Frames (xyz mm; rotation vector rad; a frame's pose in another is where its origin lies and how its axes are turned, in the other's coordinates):
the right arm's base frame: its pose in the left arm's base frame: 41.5 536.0 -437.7 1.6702 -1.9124 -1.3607
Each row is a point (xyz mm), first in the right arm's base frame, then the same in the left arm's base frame.
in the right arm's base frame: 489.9 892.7 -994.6
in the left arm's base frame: 31.0 -447.8 590.9
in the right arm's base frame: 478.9 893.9 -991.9
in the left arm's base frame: 31.7 -437.0 594.5
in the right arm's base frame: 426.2 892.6 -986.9
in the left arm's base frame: 45.1 -388.3 610.2
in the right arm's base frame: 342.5 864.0 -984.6
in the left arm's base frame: 87.2 -310.8 617.8
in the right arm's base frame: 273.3 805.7 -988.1
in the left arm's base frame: 147.8 -245.8 600.4
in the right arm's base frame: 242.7 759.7 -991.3
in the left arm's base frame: 188.6 -215.9 578.1
